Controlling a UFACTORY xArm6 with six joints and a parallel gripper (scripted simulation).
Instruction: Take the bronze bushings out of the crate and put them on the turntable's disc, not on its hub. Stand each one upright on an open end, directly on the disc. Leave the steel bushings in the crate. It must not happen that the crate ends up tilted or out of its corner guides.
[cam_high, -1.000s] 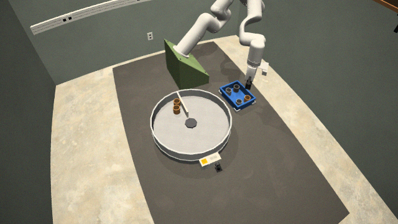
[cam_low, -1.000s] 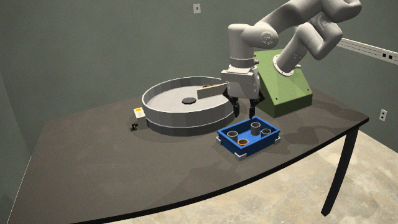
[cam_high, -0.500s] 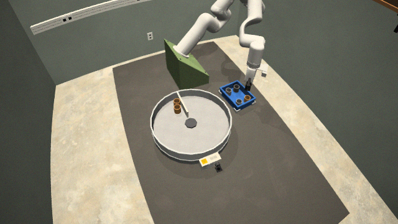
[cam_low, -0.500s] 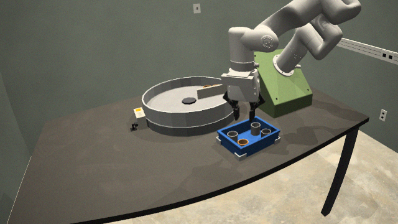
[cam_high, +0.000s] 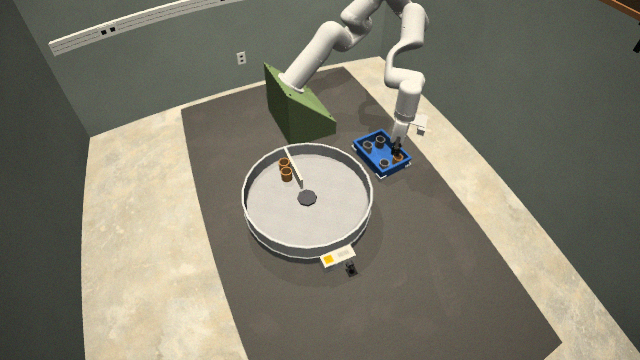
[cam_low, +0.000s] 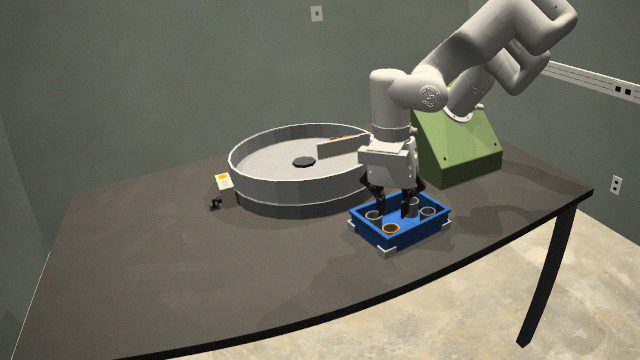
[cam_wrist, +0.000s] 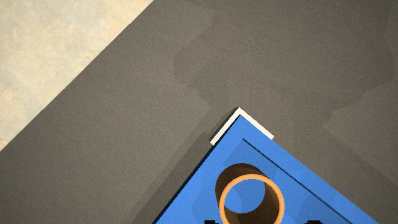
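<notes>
My gripper is now 40 mm past the blue crate, 40 mm to the left of it and 60 mm above it. The rest, counted from my hand: grey turntable disc: 110 mm ahead, 370 mm to the right, 40 mm below.
</notes>
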